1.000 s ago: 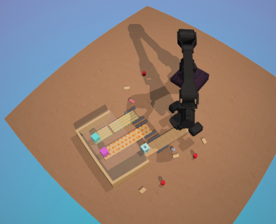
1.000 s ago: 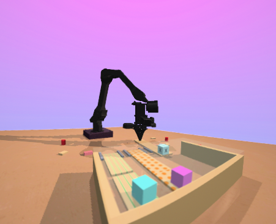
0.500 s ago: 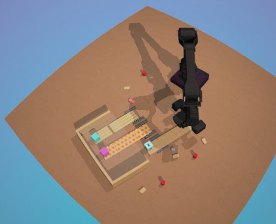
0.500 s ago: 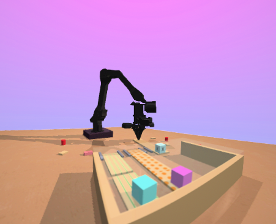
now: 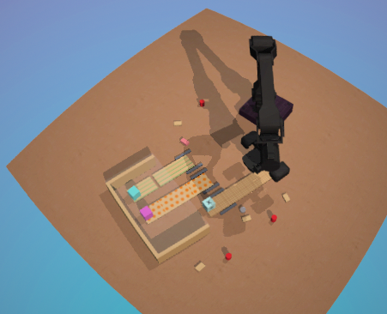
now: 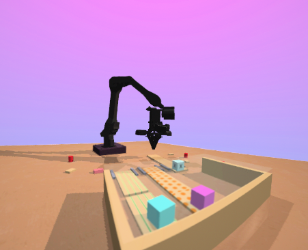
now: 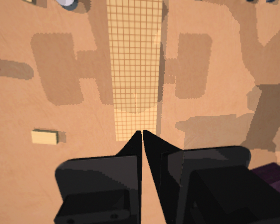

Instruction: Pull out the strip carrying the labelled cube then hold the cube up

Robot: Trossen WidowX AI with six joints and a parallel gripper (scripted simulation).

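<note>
Right now my gripper tip is 90 mm short of the grid-patterned strip, 40 mm to the left of it and 40 mm above it. Round my gripper tip: tan block 170 mm ahead, 30 mm to the left, 40 mm below.
</note>
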